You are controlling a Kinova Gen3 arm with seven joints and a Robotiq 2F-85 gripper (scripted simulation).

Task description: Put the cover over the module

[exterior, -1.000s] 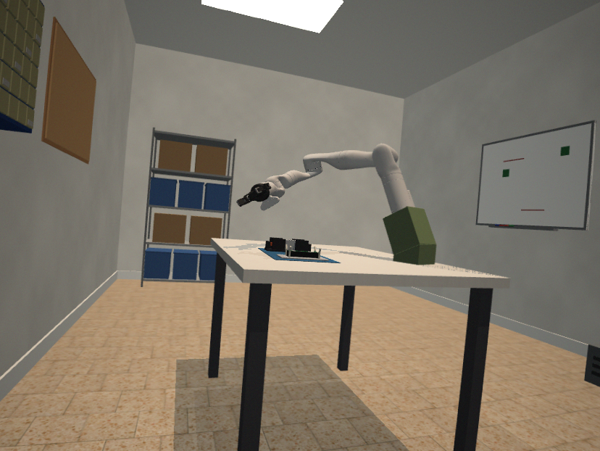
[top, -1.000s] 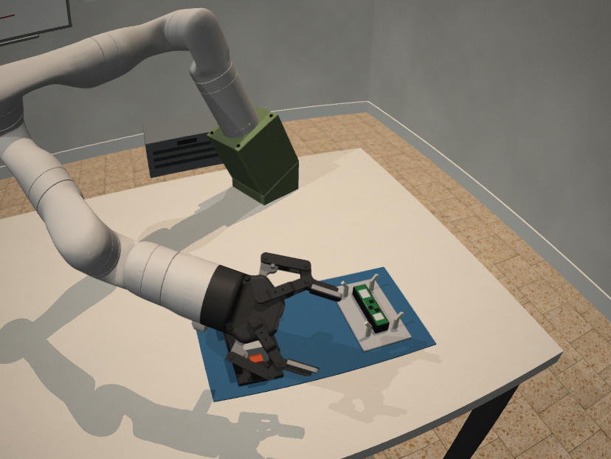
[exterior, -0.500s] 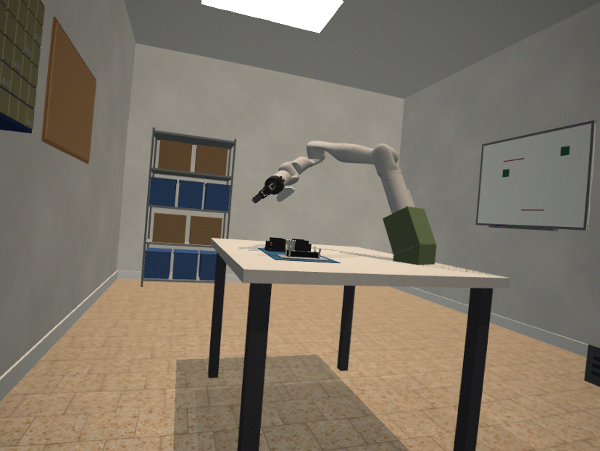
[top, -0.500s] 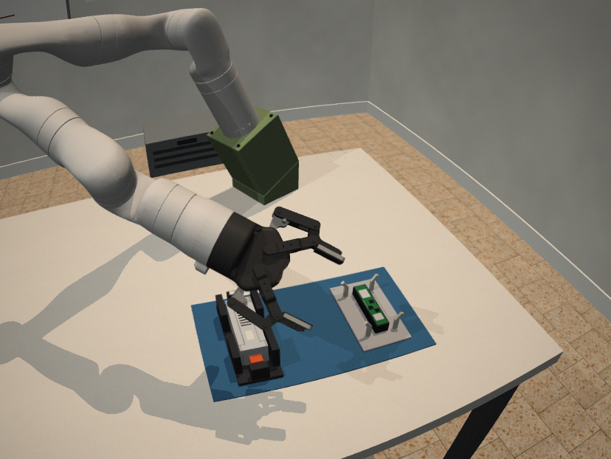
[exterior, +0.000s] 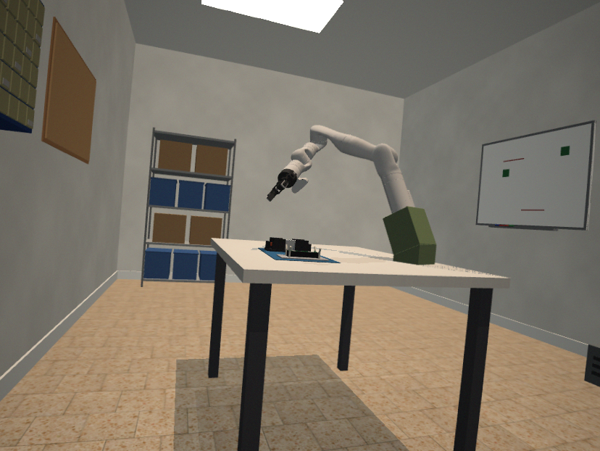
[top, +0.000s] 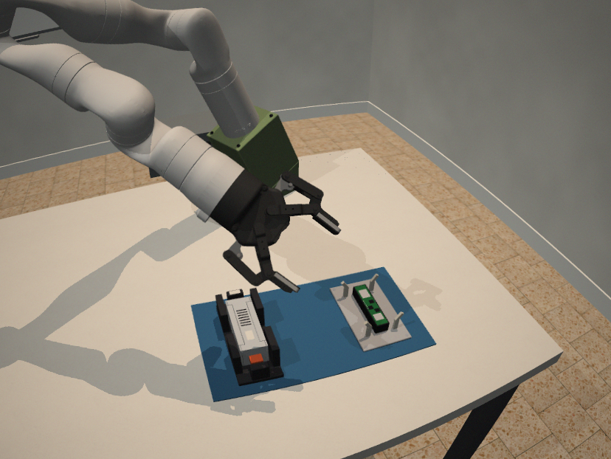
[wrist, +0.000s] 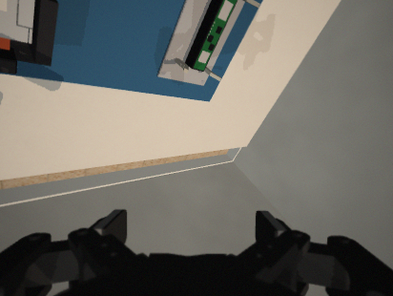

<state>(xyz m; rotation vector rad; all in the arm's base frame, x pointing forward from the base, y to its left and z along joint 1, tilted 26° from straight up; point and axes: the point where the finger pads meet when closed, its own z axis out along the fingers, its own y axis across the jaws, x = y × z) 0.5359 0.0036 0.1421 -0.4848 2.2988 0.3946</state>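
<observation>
Now: the grey cover 21 cm below my hand, 9 cm behind it and 8 cm to the right of it.
</observation>
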